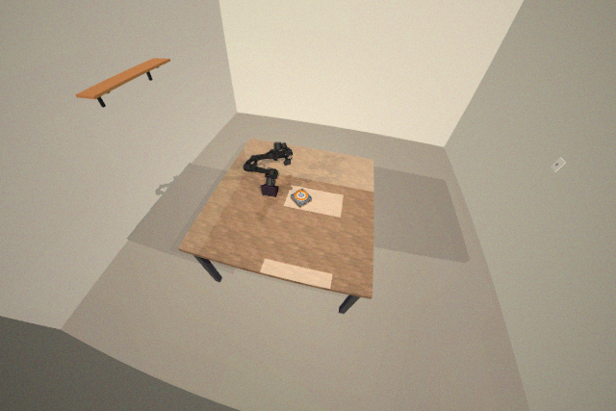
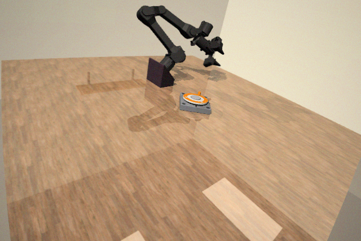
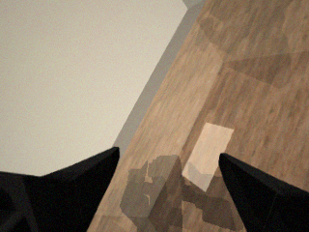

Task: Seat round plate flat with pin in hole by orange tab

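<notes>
Now: gripper tip 350 mm to the left of the round plate, 160 mm short of it and 100 mm above it. The rest, counted from my gripper tip: square grey base 370 mm to the right, 170 mm ahead, 110 mm below.
</notes>
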